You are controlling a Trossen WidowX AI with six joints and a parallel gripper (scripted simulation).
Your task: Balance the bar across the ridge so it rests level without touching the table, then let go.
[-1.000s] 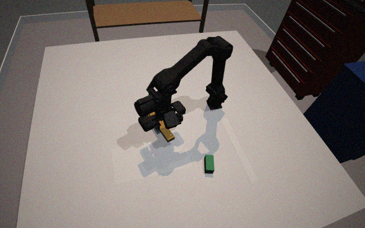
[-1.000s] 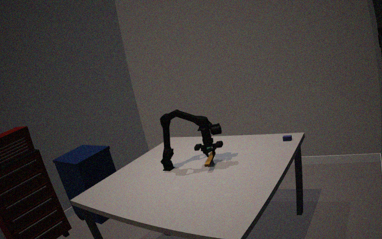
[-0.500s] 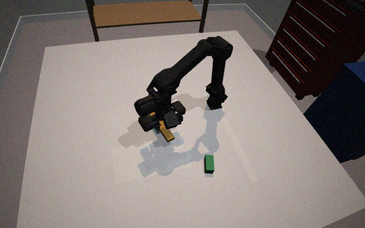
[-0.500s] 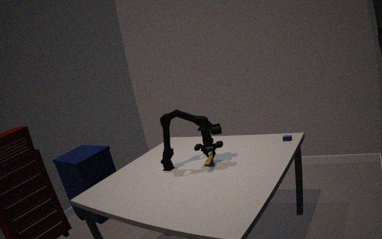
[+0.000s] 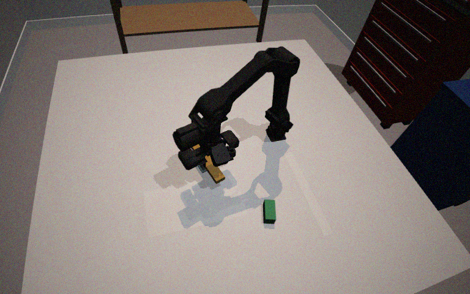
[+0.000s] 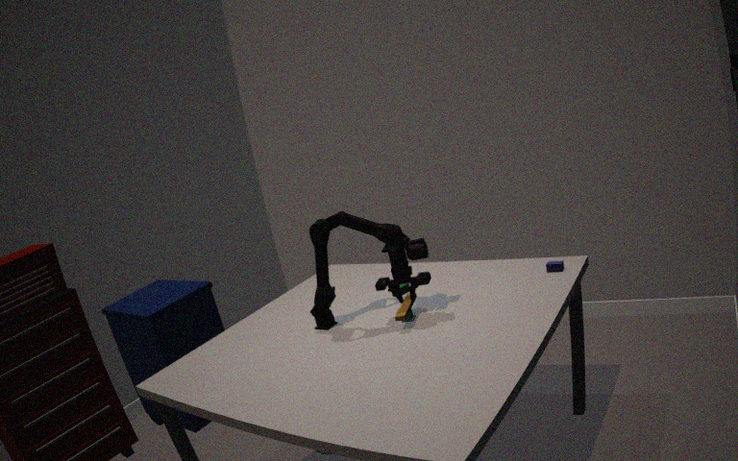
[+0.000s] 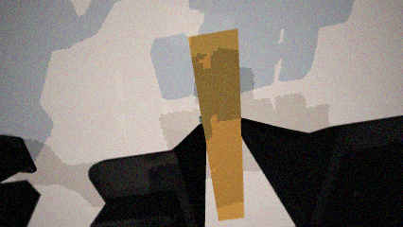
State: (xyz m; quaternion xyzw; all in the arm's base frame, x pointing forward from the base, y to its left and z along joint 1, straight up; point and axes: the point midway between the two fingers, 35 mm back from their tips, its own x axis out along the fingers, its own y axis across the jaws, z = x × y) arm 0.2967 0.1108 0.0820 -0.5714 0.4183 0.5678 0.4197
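My gripper tip is 1 cm short of the bar and 3 cm to the left of it. Round my gripper tip: blue block: 44 cm ahead, 39 cm to the left, 3 cm below; then green block: 15 cm behind, 20 cm to the left, 3 cm below.
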